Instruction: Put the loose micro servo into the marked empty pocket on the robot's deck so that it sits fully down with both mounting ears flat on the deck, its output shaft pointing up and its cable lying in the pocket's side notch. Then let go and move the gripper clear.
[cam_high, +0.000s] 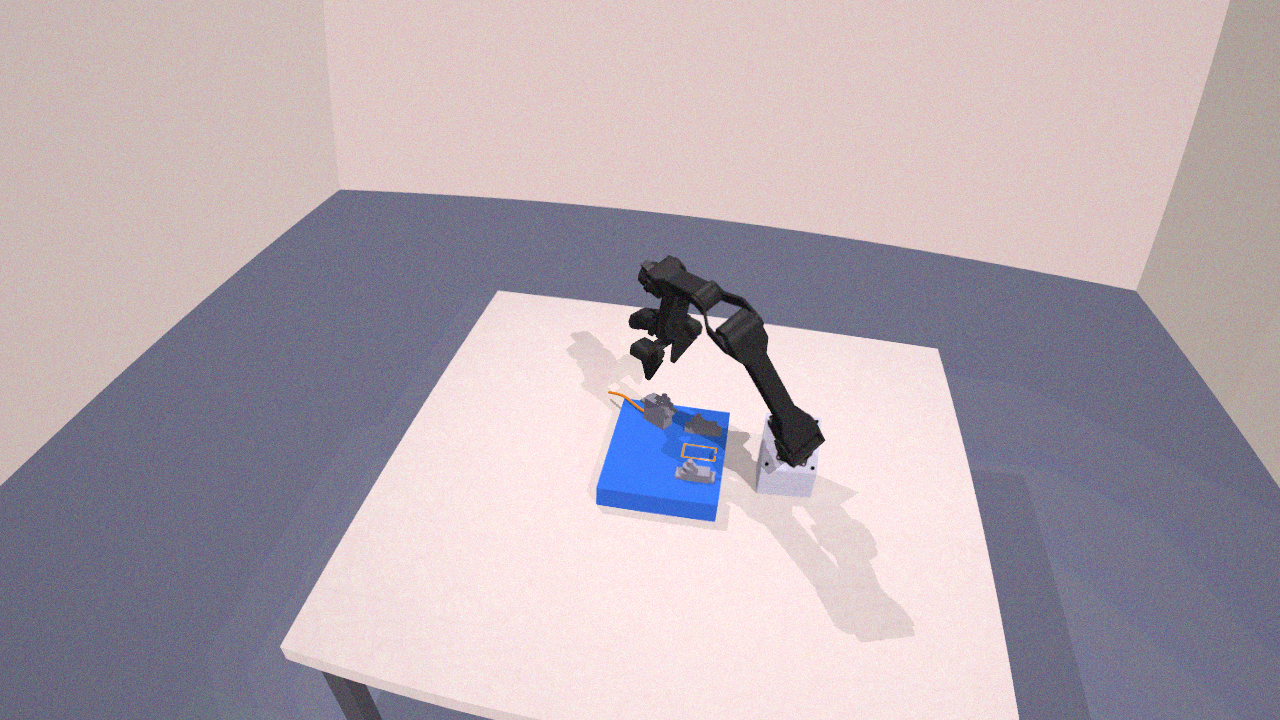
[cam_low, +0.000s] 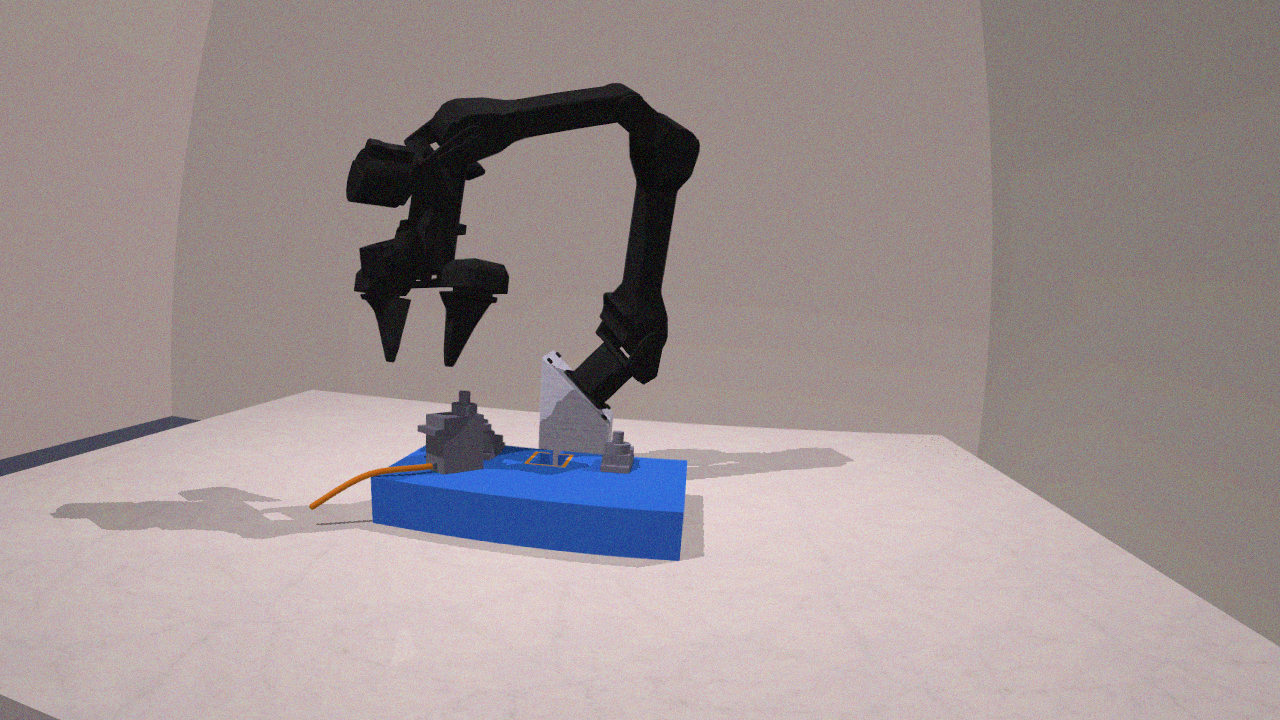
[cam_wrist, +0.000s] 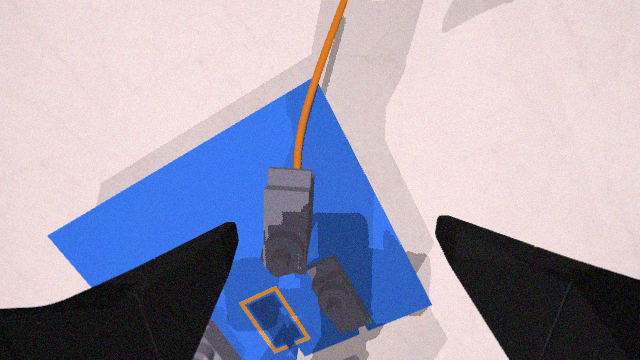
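Right now my gripper tip is 13 cm above the blue deck, 12 cm to the right of it and 1 cm past it.
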